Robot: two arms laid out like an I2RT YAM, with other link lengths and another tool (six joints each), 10 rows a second.
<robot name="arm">
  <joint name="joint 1" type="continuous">
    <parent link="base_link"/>
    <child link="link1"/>
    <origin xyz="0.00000 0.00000 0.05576" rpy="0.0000 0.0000 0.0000"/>
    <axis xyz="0 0 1"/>
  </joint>
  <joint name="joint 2" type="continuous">
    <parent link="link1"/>
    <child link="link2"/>
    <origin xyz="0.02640 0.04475 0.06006" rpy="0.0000 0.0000 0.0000"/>
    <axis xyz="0 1 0"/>
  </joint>
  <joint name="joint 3" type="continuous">
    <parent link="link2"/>
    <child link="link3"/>
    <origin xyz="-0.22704 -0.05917 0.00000" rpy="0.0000 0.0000 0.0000"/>
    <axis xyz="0 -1 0"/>
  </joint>
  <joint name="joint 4" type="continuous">
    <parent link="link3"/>
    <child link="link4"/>
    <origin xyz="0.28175 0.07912 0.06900" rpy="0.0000 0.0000 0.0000"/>
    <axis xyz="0 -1 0"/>
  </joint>
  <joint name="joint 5" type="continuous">
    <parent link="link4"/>
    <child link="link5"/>
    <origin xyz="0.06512 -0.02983 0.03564" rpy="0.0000 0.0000 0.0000"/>
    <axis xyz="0 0 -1"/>
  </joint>
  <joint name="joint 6" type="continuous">
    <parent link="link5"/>
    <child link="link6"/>
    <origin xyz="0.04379 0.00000 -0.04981" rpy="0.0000 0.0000 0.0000"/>
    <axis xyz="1 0 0"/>
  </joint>
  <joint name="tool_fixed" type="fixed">
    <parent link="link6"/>
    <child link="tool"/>
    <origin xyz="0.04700 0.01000 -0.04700" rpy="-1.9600 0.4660 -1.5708"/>
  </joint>
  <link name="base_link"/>
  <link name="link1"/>
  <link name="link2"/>
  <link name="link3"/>
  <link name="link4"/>
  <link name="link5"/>
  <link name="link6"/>
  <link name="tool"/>
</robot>
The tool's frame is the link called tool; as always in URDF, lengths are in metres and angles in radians. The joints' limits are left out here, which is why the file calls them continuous.
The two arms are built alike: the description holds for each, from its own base.
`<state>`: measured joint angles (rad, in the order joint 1, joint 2, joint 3, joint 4, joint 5, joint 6); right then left.
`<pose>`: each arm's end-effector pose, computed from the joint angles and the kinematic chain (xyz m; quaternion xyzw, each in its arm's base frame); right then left.
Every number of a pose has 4 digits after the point. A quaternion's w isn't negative.
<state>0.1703 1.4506 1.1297 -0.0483 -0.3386 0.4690 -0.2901 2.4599 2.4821 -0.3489 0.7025 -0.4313</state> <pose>0.3793 0.1601 0.2189 -0.5099 0.6959 0.1440 0.4848 0.5506 -0.1976 0.2354 -0.2990 0.8396 -0.4501 0.0564</pose>
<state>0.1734 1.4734 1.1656 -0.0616 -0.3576 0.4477 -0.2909 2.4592 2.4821 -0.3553 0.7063 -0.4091</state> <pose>0.3830 0.1627 0.2230 -0.5228 0.6872 0.1449 0.4832 0.5502 -0.1974 0.2347 -0.2916 0.8433 -0.4473 0.0612</pose>
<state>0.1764 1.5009 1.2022 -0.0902 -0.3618 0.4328 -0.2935 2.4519 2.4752 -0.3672 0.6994 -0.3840</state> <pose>0.3867 0.1643 0.2236 -0.5293 0.6879 0.1462 0.4746 0.5490 -0.1972 0.2344 -0.2877 0.8473 -0.4412 0.0677</pose>
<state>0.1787 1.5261 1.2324 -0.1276 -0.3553 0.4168 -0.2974 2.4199 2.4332 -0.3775 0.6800 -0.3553</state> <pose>0.3893 0.1647 0.2212 -0.5332 0.6943 0.1458 0.4608 0.5449 -0.1959 0.2341 -0.2882 0.8520 -0.4304 0.0756</pose>
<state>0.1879 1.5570 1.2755 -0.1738 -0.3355 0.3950 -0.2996 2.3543 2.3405 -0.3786 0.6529 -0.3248</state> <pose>0.3926 0.1668 0.2202 -0.5388 0.7014 0.1405 0.4449 0.5367 -0.1916 0.2334 -0.2928 0.8570 -0.4156 0.0837</pose>
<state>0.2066 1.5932 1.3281 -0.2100 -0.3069 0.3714 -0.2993 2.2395 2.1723 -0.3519 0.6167 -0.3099</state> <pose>0.3974 0.1726 0.2215 -0.5472 0.7041 0.1306 0.4333 0.5214 -0.1834 0.2318 -0.3059 0.8592 -0.4003 0.0898</pose>
